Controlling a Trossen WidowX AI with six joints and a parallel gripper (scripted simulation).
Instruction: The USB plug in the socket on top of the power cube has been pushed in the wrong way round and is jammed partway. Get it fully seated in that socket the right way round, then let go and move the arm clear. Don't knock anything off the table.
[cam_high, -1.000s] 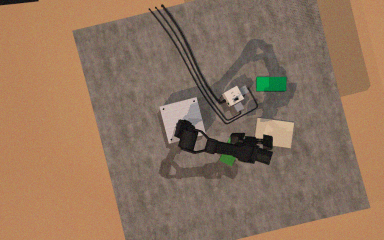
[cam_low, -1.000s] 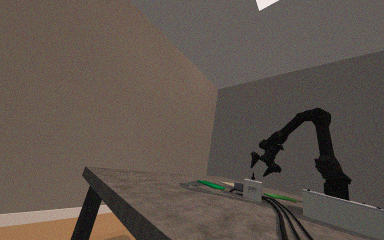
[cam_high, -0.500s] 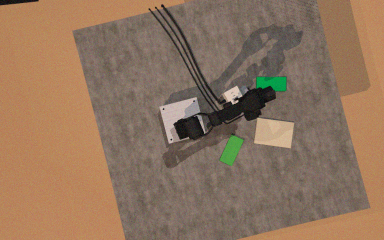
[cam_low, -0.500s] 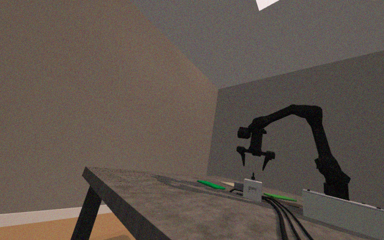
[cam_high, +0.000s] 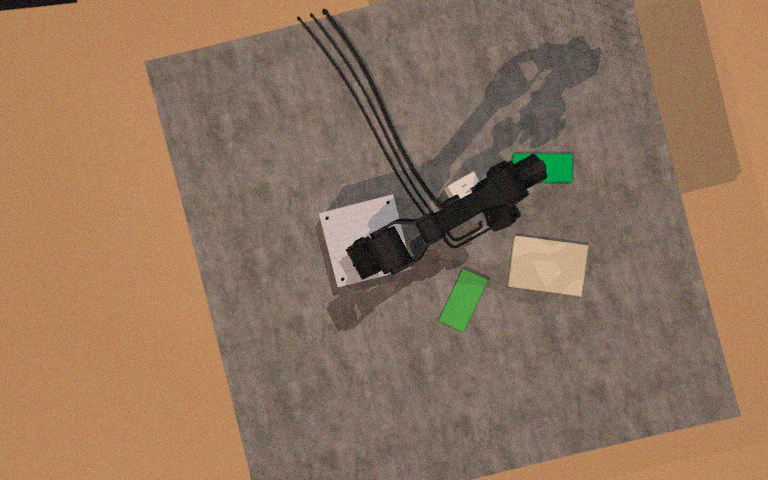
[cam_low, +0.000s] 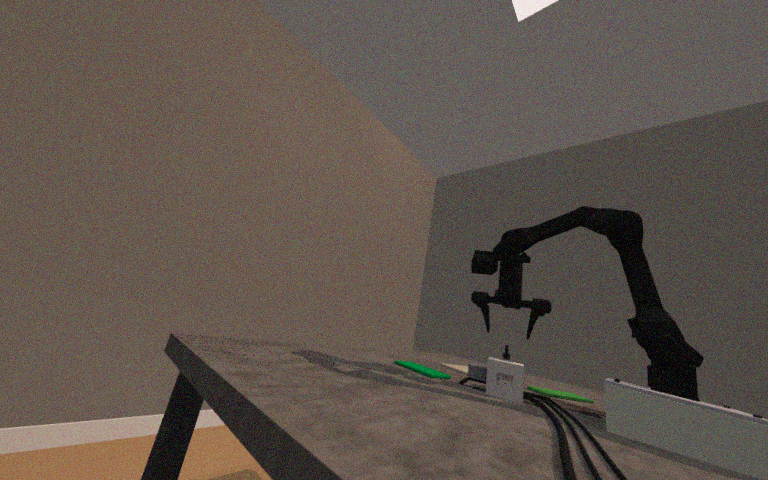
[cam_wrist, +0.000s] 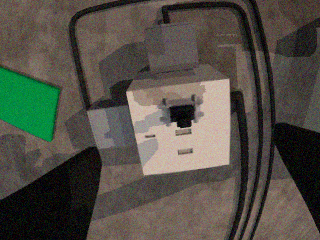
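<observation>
Now: the black USB plug 4 cm below my gripper tip. From my gripper tip the other things lie so: beige card (20 cm to the right, 19 cm ahead, 13 cm below).
</observation>
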